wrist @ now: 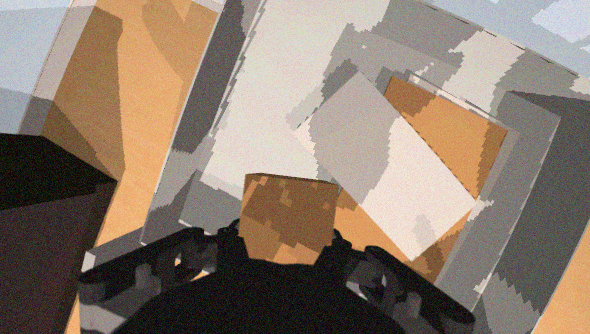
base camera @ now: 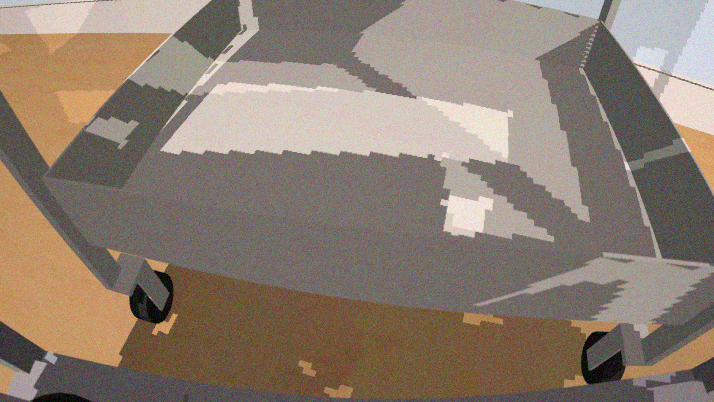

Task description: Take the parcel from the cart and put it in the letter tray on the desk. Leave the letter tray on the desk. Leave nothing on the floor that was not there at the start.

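Frame: origin at the arm's base, x right, y ahead, z up, level; centimetres.
Where they show: gripper, fingertip midpoint: [wrist: 286, 229].
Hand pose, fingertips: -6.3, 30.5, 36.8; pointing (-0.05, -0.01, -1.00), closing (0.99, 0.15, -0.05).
Note:
After its pixels a point has its place, as x, y, z.
A small brown box-shaped parcel [wrist: 287, 215] @(-6.4, 33.1, 41.8) is between the fingers at the bottom centre of the wrist view. My gripper [wrist: 286, 229] @(-6.3, 30.5, 36.8) is shut on it, with a black finger on each side. The gripper and the parcel are above the grey cart [base camera: 300, 200] @(-5.2, 27.9, -26.4) [wrist: 215, 65] @(-18.3, 43.6, 30.9), which fills most of the base view. The gripper and the parcel do not show in the base view. The desk and the letter tray cannot be made out in either view.
A pale flat rectangular item [wrist: 390, 165] @(4.0, 38.0, 27.9) lies across an orange-brown flat surface [wrist: 450, 145] @(10.7, 42.3, 27.6) within the cart's outline. The cart has raised sides and black caster wheels [base camera: 152, 300] @(-19.4, 23.4, -35.5) [base camera: 602, 357] @(19.8, 18.7, -35.0). A dark block [wrist: 40, 250] @(-92.6, -21.9, -8.5) stands at the wrist view's left.

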